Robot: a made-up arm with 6 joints.
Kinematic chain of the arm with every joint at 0, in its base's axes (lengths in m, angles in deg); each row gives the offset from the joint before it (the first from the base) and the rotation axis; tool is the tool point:
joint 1: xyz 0 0 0.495 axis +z
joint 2: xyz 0.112 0 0 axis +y
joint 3: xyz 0 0 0.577 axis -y
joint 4: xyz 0 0 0.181 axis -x
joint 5: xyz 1.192 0 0 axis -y
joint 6: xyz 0.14 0 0 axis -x
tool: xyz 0 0 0
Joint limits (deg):
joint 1: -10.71..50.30
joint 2: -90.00..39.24
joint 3: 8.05..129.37
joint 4: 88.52..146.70
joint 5: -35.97..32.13
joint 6: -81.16..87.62
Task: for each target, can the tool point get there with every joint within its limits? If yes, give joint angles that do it. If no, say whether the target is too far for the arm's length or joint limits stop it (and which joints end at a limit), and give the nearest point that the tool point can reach.
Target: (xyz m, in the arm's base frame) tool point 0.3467 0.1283 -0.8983
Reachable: no: joint limits stop it (at a limit: joint 1, joint 2, joint 3, joint 4, joint 5) | nearest point -0.8057 -1.0411 -0.5260 | short by 1.683 m
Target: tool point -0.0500 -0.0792 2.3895
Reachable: yes | joints 10.82 -1.59 87.18 96.05 -29.41 -12.45
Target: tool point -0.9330 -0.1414 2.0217
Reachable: yes | joints 7.01 -11.84 114.17 113.04 -11.88 -62.84
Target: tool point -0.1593 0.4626 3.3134
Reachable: no: too far | nearest point 0.0924 0.1940 2.4037 | short by 0.981 m
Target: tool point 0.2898 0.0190 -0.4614
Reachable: no: joint limits stop it (at a limit: joint 1, joint 2, joint 3, joint 4, joint 5) | nearest point -0.8057 -1.0411 -0.5260 | short by 1.526 m
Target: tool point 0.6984 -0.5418 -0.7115
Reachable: no: joint limits stop it (at a limit: joint 1, joint 2, joint 3, joint 4, joint 5) | nearest point 1.6383 -0.2683 0.3648 | short by 1.455 m
